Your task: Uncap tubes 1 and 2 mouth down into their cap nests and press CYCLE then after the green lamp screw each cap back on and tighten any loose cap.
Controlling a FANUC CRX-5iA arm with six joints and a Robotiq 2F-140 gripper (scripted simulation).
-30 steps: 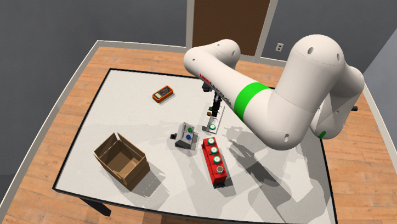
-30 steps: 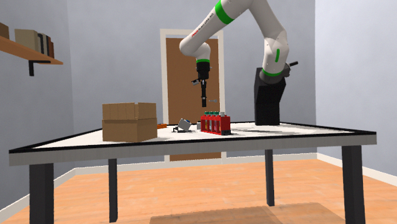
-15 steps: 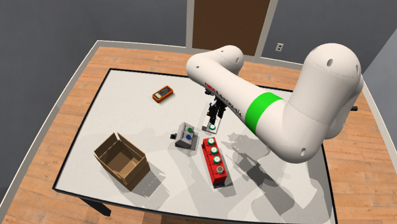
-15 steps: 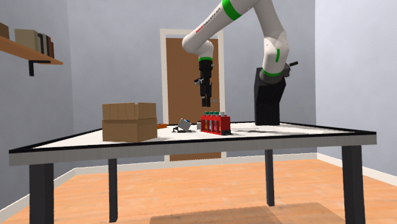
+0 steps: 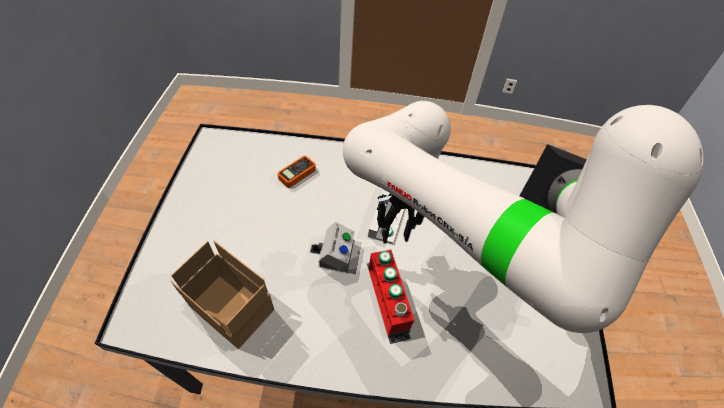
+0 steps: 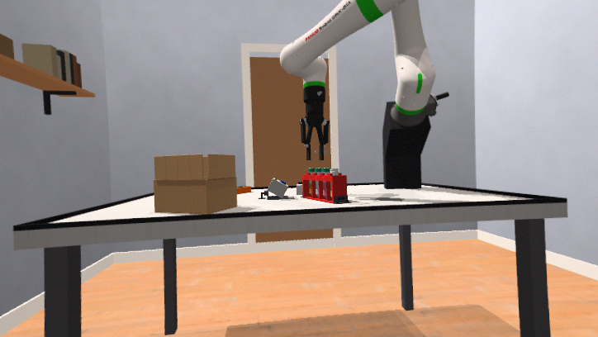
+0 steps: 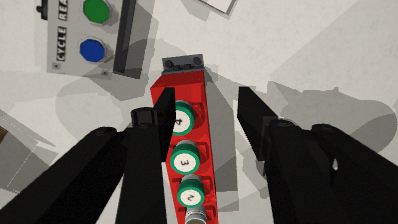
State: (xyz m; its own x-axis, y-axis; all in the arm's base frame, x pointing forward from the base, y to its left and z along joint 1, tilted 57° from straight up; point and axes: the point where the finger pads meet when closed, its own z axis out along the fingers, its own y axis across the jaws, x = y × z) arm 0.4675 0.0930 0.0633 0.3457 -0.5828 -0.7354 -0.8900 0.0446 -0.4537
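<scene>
Right now my hand is 3 cm past the cap 2, 14 cm to the right of it and 7 cm above it. Round my hand: blue key: 14 cm ahead, 2 cm to the left, 12 cm below; cap 3: 1 cm behind, 9 cm to the left, 7 cm below; cap 4: 2 cm ahead, 4 cm to the left, 7 cm below.
</scene>
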